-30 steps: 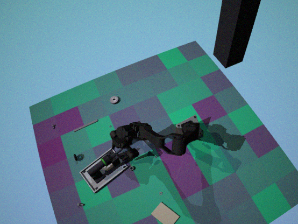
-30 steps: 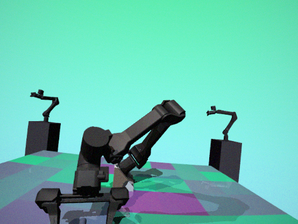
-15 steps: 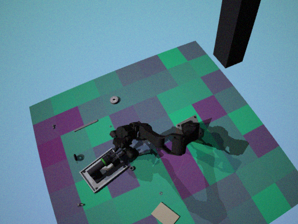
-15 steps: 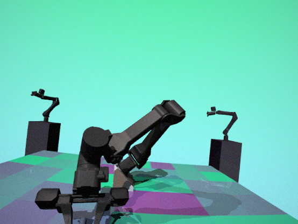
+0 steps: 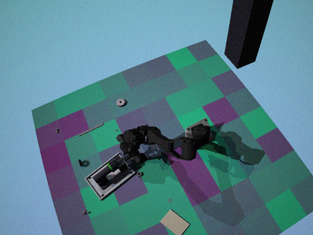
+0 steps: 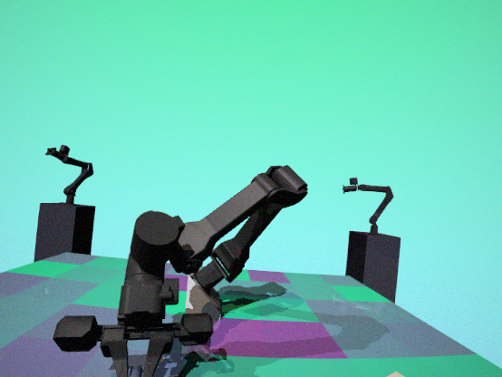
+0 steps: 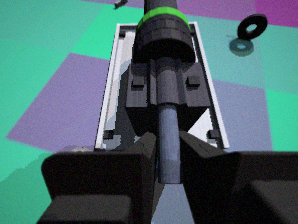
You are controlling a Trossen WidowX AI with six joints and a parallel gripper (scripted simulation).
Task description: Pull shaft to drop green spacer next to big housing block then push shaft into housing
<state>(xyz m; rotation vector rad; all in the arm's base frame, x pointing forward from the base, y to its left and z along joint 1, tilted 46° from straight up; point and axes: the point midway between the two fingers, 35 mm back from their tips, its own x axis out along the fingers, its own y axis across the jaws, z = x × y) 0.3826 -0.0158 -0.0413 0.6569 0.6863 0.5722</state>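
My gripper tip is now 50 mm short of the shaft, 10 mm to the right of it and 20 mm below it. The rest, counted from my gripper tip: thin grey rod: 110 mm ahead, 290 mm to the right, 50 mm below; then grey washer: 120 mm behind, 380 mm to the right, 50 mm below; then green spacer: 80 mm ahead, 20 mm to the left, 20 mm above.
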